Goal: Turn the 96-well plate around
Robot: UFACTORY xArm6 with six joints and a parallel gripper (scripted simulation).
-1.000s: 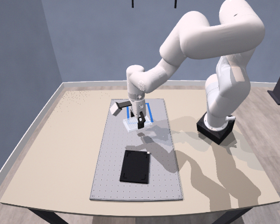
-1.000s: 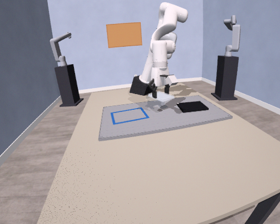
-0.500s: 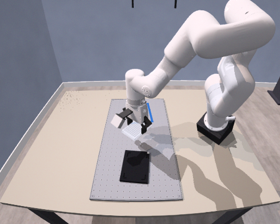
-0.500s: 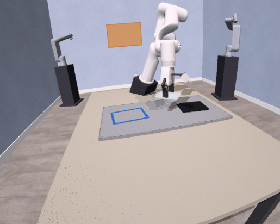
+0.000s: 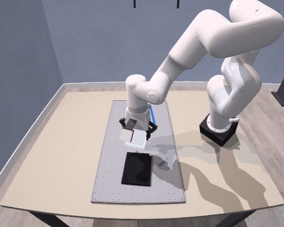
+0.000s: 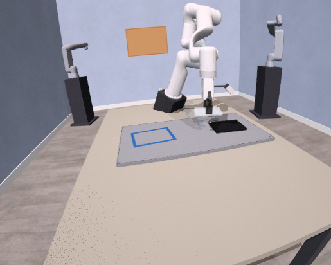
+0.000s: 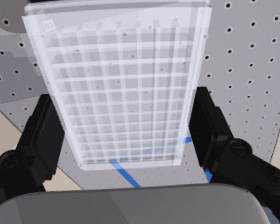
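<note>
Right now my hand is 20 mm past the black plate nest N1, 110 mm to the right of it and 100 mm above it. Round my hand: 96-well plate 10 mm below; white A1 mark 60 mm behind, 30 mm to the left, 100 mm below.
</note>
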